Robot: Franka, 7 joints.
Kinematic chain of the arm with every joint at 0, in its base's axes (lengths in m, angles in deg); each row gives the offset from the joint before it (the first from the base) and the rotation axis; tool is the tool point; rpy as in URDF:
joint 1: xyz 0 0 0.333 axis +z
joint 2: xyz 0 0 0 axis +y
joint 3: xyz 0 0 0.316 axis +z
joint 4: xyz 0.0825 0 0 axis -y
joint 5: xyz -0.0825 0 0.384 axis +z
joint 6: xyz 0 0 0 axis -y
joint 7: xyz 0.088 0 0 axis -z
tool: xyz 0 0 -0.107 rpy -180 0 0
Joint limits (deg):
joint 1: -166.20..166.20
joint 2: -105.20..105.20
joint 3: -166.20..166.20
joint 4: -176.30..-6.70
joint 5: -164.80..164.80
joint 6: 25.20..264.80
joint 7: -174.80..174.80
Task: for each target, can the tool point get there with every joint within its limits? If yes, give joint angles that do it. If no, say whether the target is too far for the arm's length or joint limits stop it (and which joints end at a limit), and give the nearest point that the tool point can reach.
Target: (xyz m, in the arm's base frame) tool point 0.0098 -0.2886 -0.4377
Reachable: no: joint limits stop it (at a limit: joint 2) | nearest point 0.0098 -0.2879 -0.3607 | short by 0.077 m
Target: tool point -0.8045 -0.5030 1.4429
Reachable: no: too far | nearest point -0.4727 -0.2955 0.9851 | short by 0.602 m
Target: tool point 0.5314 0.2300 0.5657
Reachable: yes | joints -49.84 36.24 78.33 -100.92 77.99 82.46 -5.53
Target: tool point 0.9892 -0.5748 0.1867
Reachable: no: too far | nearest point 0.7358 -0.4275 0.2242 | short by 0.295 m
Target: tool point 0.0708 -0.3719 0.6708
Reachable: yes | joints -139.30 -33.01 43.70 -140.74 -0.28 243.54 -135.36
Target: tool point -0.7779 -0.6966 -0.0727
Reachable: no: too far | nearest point -0.5957 -0.5335 0.0223 | short by 0.262 m
